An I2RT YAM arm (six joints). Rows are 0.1 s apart.
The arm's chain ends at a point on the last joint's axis. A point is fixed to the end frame.
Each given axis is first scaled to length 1.
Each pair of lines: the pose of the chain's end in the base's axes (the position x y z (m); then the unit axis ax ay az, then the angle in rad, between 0 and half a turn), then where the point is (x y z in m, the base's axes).
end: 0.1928 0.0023 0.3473 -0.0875 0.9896 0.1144 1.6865
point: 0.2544 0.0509 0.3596
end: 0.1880 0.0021 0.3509 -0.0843 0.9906 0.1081 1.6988
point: 0.2502 0.0502 0.3622
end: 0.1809 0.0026 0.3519 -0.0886 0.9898 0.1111 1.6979
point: 0.2427 0.0512 0.3632
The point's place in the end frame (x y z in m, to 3 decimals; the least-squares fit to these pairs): -0.018 0.035 0.069
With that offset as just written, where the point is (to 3 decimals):
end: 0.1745 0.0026 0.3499 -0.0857 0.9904 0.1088 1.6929
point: 0.237 0.051 0.362
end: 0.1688 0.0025 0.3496 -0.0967 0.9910 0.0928 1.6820
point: 0.231 0.051 0.361
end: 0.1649 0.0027 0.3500 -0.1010 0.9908 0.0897 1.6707
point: 0.227 0.051 0.362
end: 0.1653 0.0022 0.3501 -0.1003 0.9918 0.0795 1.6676
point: 0.228 0.050 0.361
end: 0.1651 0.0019 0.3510 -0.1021 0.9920 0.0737 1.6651
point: 0.228 0.050 0.362
